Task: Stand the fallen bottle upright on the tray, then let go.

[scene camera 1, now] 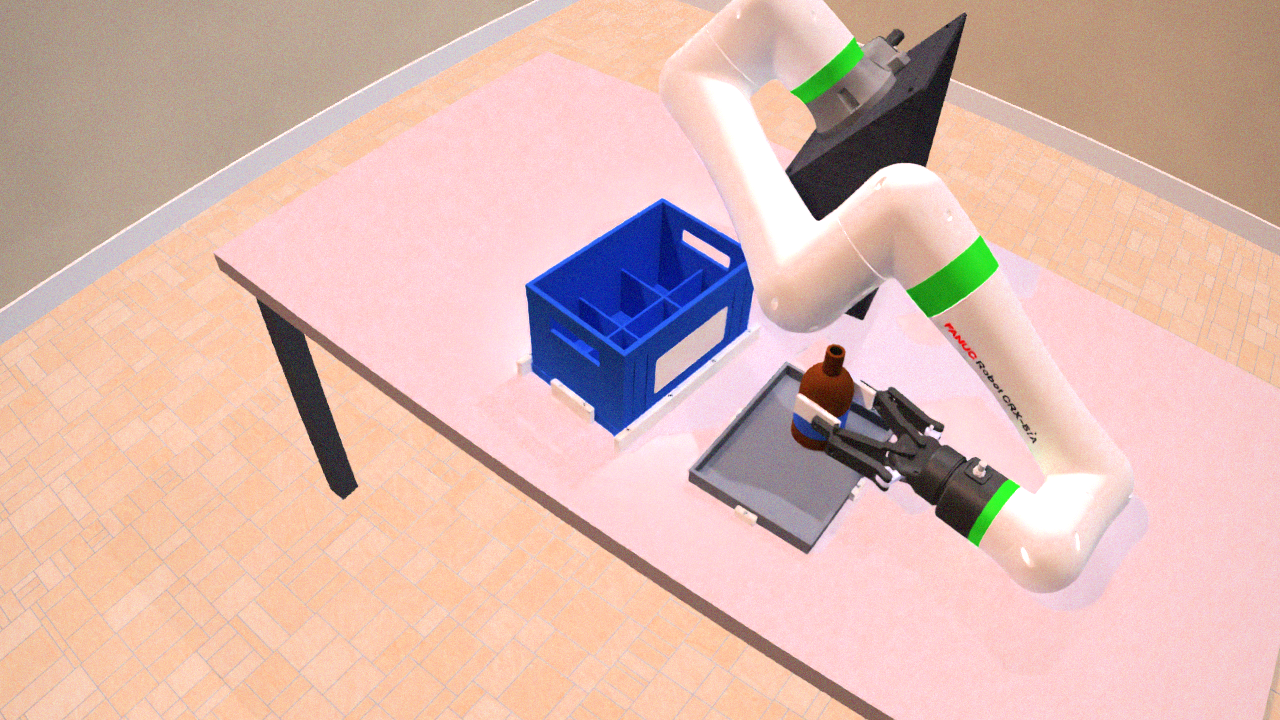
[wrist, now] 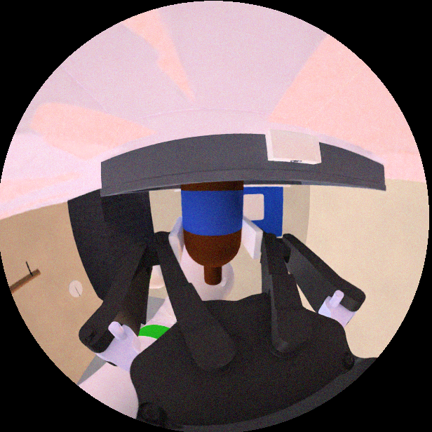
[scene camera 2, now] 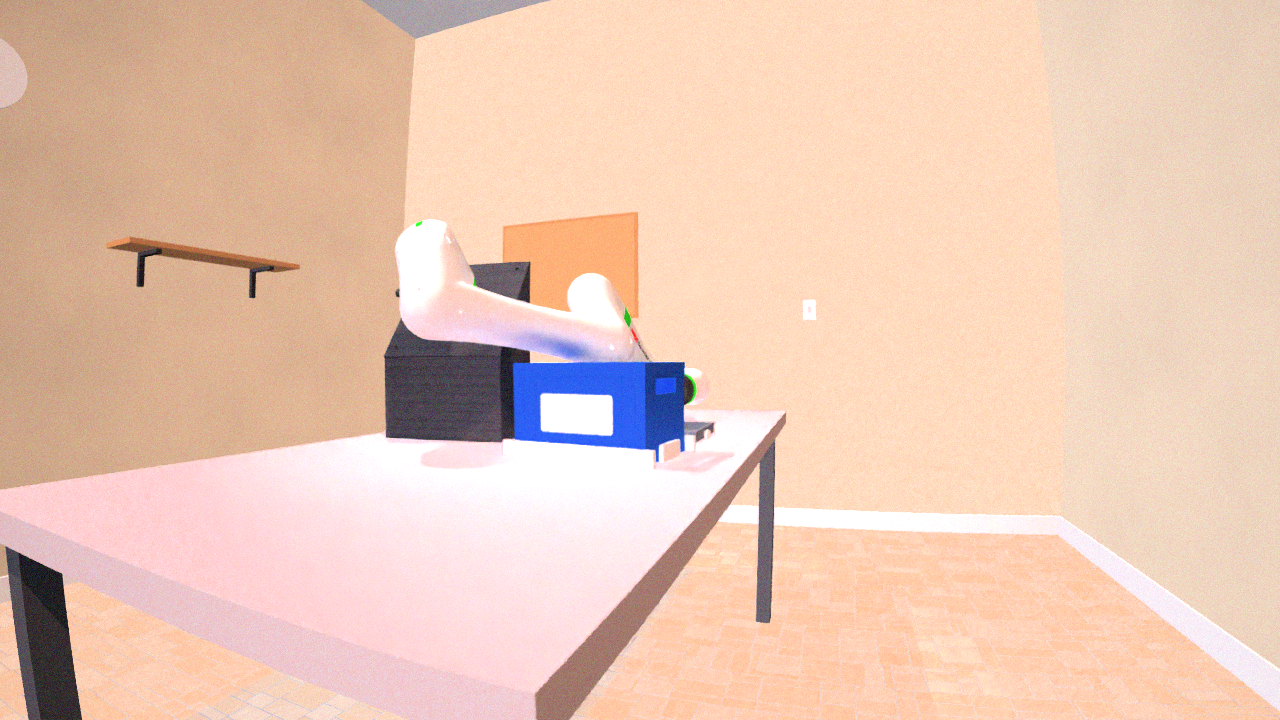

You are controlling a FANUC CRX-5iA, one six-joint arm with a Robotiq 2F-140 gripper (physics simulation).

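Places are measured from the arm's base along level axes (x ahead, y left, z up), in millimetres.
Where they show: gripper, fingertip midpoint: [scene camera 1: 815,387]; arm's base, link origin: [scene camera 1: 858,107].
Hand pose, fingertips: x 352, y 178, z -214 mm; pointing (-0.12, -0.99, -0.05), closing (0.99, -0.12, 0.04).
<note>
Each offset is from my fingertips to the top centre of the thing. "pt": to the spot under its first point.
The brown bottle @(dx +2, dy +18, dz +83 mm) [scene camera 1: 832,386] [wrist: 212,212] with a blue label is upright, neck up, over the rear right part of the grey tray @(dx +59, dy +21, dz -55 mm) [scene camera 1: 760,474] [scene camera 2: 698,428] [wrist: 200,156]. My gripper [scene camera 1: 839,405] [wrist: 211,225] comes in from the side, nearly level, and is shut on the bottle's body, one pale pad on each side. In the wrist view the bottle appears neck down and the tray's wall hides its base, so I cannot tell for certain whether the base touches the tray floor. In the second scene view the bottle and the fingers do not show.
A blue divided crate @(dx +54, dy -262, dz +95 mm) [scene camera 1: 604,394] [scene camera 2: 577,380] [wrist: 273,212] stands beside the tray, with white locating strips @(pt dx +71, dy -159, dz -56 mm) [scene camera 1: 689,386] along its foot. The arm's black base [scene camera 1: 895,116] [scene camera 2: 447,394] [wrist: 100,240] rises behind. Small white blocks @(pt dx +190, dy +27, dz -65 mm) [scene camera 1: 745,514] [wrist: 293,146] sit against the tray's outer edges.
</note>
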